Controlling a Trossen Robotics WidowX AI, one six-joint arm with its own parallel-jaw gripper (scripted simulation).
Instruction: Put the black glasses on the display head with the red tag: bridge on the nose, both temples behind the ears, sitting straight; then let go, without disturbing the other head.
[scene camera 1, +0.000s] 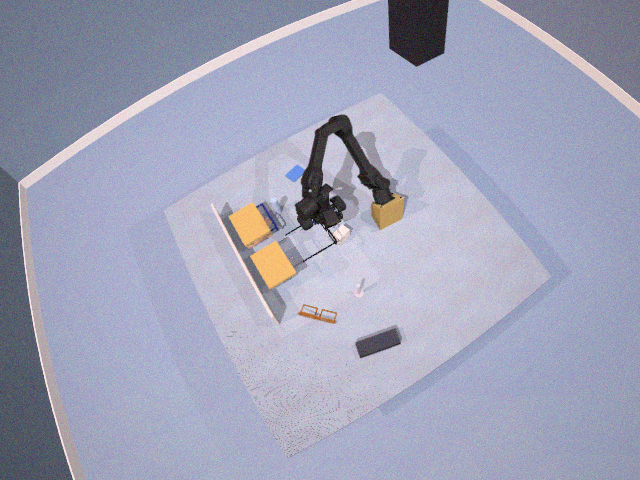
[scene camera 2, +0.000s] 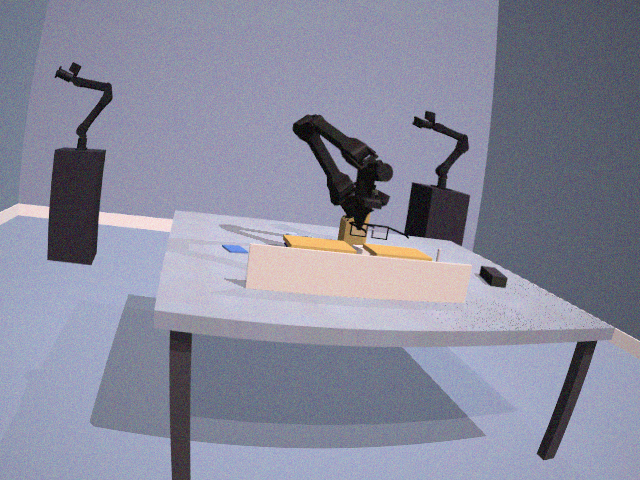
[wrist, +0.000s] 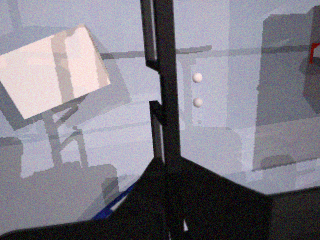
My gripper shows in scene camera 1 (322, 224), in scene camera 2 (358, 230) and in the wrist view (166, 164).
